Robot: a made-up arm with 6 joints.
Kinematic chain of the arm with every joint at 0, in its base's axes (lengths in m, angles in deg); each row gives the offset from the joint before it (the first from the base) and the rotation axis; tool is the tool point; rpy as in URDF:
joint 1: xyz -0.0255 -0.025 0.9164 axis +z
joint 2: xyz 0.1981 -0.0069 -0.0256 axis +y
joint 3: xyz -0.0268 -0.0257 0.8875 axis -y
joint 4: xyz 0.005 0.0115 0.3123 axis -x
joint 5: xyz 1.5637 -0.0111 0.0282 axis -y
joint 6: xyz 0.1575 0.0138 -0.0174 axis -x
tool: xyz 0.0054 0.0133 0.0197 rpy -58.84 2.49 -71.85
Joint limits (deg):
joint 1: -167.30..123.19
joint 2: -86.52..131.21
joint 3: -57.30..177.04
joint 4: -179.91..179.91
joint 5: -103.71..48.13
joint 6: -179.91..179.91
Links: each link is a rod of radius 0.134 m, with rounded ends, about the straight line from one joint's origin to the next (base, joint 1, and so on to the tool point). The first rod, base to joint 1, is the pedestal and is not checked.
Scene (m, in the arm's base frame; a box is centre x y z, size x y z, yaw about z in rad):
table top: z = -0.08
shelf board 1: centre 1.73 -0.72 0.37 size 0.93 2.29 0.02 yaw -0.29
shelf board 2: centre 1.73 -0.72 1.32 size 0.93 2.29 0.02 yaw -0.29
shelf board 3: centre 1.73 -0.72 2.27 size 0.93 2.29 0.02 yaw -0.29
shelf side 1: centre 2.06 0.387 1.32 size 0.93 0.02 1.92 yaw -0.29
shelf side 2: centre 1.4 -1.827 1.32 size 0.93 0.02 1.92 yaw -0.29
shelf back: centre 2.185 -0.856 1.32 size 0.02 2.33 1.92 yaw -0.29
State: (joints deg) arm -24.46 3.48 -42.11 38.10 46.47 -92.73
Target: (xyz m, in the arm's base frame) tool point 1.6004 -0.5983 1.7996
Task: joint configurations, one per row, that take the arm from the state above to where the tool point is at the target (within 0.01 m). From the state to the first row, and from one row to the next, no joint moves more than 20 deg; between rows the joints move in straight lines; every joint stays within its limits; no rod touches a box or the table.
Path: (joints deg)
1: -41.75 5.41 -42.59 28.88 46.88 -86.01
2: -59.04 7.34 -43.06 19.67 47.30 -79.28
3: -76.33 9.27 -43.54 10.45 47.72 -72.56
4: -93.61 11.20 -44.01 1.24 48.13 -65.84
5: -78.25 -4.96 -46.67 1.12 48.13 -66.56
6: -62.88 -21.12 -49.33 1.01 48.13 -67.27
7: -47.52 -37.28 -51.98 0.89 48.13 -67.99
8: -32.16 -53.44 -54.64 0.78 48.13 -68.71
9: -16.79 -69.60 -57.30 0.66 48.13 -69.43
10: -18.26 -50.43 -46.59 12.99 48.01 -77.16
11: -19.74 -31.27 -35.88 25.31 47.90 -84.89
12: -21.21 -12.11 -25.17 37.64 47.78 -92.62

